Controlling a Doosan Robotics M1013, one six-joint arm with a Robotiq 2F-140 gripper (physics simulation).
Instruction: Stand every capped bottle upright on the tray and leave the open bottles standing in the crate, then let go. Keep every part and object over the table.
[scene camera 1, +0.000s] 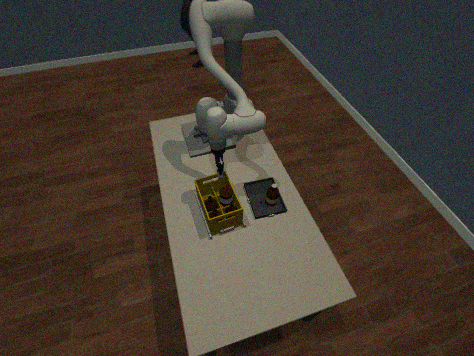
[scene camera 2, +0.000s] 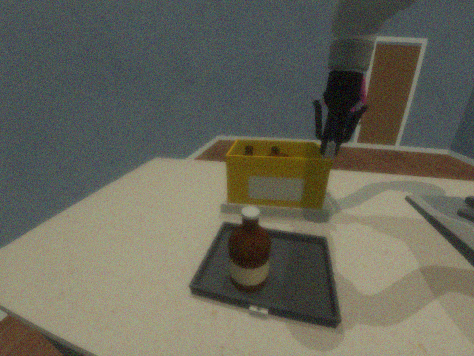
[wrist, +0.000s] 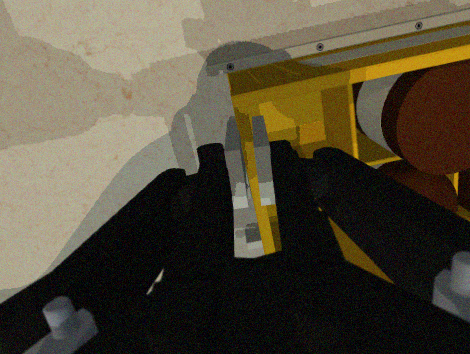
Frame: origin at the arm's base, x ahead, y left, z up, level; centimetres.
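Seen in the pictures: gripper, fingertip midpoint: (scene camera 1: 220, 176).
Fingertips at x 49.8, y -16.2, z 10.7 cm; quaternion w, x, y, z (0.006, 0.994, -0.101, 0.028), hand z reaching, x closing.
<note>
Pixels of each thing's top centre, then the offset from my fingertips to it. "spot": a spot on its surface instead.
- yellow crate at its top centre: (scene camera 2: 276, 147) (scene camera 1: 217, 193) dx +12.3, dy -7.6, dz +3.2 cm
- brown bottle with a white cap, top centre: (scene camera 2: 250, 211) (scene camera 1: 274, 185) dx +21.6, dy +23.0, dz +1.7 cm
- dark tray at a spot on its surface: (scene camera 2: 300, 270) spot: dx +11.0, dy +21.9, dz -13.8 cm
- light strip at a spot on its surface: (wrist: 370, 36) (scene camera 2: 273, 206) spot: dx +13.7, dy +2.2, dz -11.3 cm
The yellow crate (scene camera 1: 217, 227) (scene camera 2: 237, 190) (wrist: 400, 66) stands on the table. My gripper (scene camera 1: 220, 175) (scene camera 2: 330, 150) (wrist: 248, 139) points down at its end wall. The grey fingertips are close together, one outside and one inside, shut on the crate's wall rim. Brown bottles stand in the crate: a large one (scene camera 1: 226, 194) (wrist: 440, 115) with a pale band and a smaller one (scene camera 1: 211, 204). Two dark bottle necks (scene camera 2: 249, 150) without white caps show above the rim. A brown bottle with a white cap (scene camera 1: 272, 194) (scene camera 2: 249, 250) stands upright on the dark tray (scene camera 1: 257, 197) (scene camera 2: 300, 270).
The tray lies beside the crate's long side. A grey plate (scene camera 1: 192, 142) (scene camera 2: 440, 210) lies on the table under the arm. A light strip (scene camera 2: 275, 210) (wrist: 370, 36) with screws runs along the crate's foot. The table's edges (scene camera 1: 172, 260) show.
</note>
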